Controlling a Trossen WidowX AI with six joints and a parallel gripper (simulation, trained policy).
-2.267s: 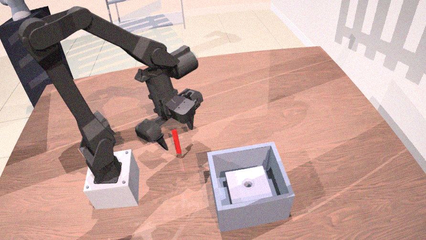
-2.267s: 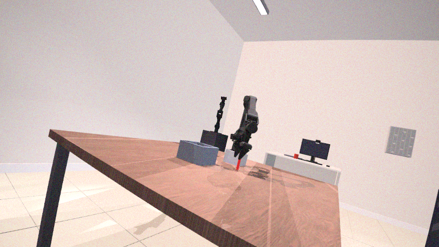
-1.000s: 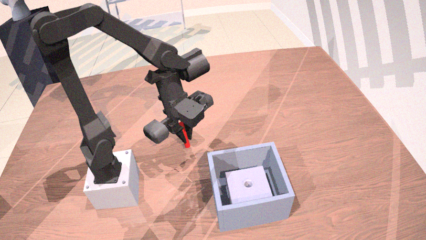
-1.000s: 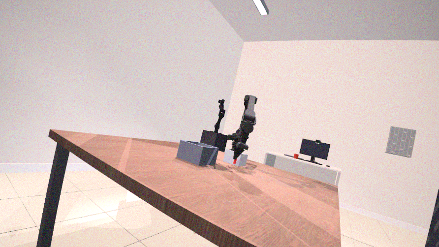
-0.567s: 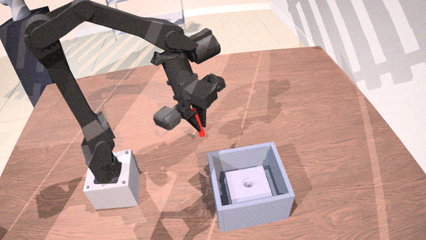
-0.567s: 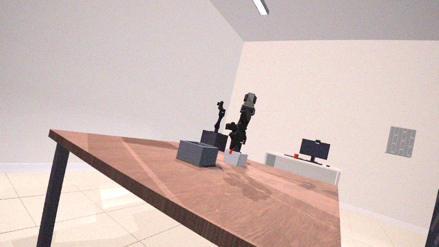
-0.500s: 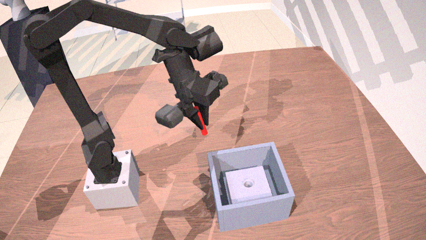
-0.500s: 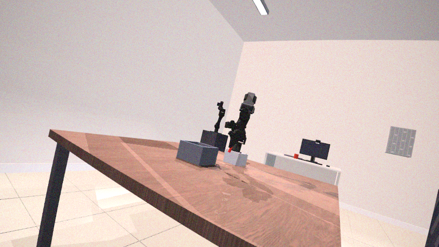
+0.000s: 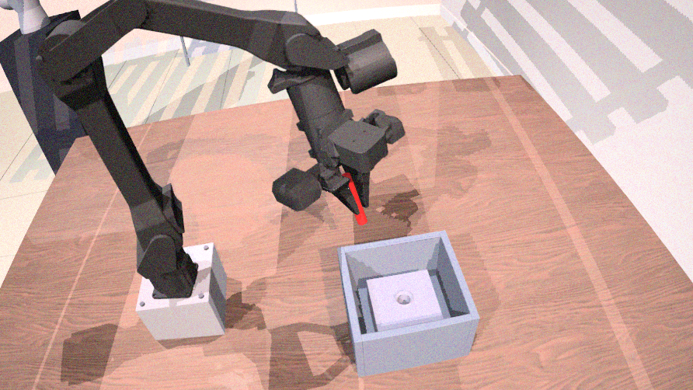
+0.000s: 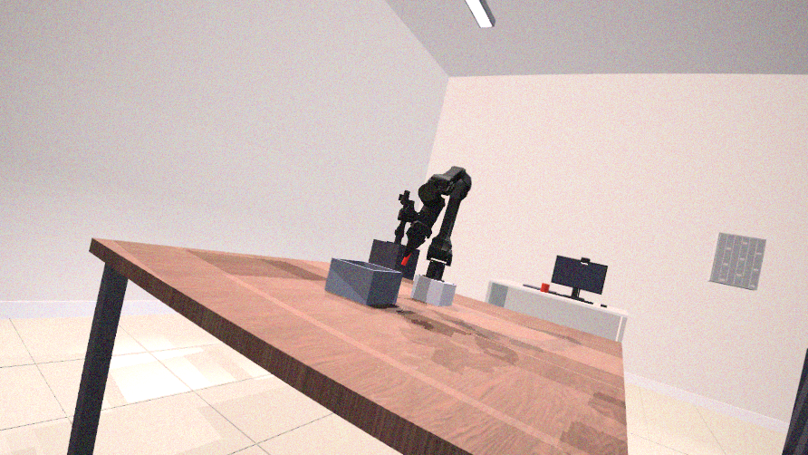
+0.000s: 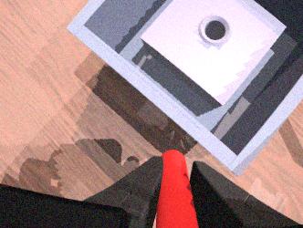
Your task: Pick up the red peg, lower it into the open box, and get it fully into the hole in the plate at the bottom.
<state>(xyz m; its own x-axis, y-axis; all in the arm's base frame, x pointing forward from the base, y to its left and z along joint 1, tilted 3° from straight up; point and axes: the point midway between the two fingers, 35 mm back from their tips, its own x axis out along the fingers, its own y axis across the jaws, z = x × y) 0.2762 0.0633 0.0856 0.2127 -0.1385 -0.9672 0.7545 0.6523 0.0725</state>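
The grey box lies 5 cm ahead of my gripper tip, 9 cm to the right of it and 12 cm below it. From my gripper tip the other things lie so: red peg: 1 cm behind, 1 cm to the left, 1 cm above.
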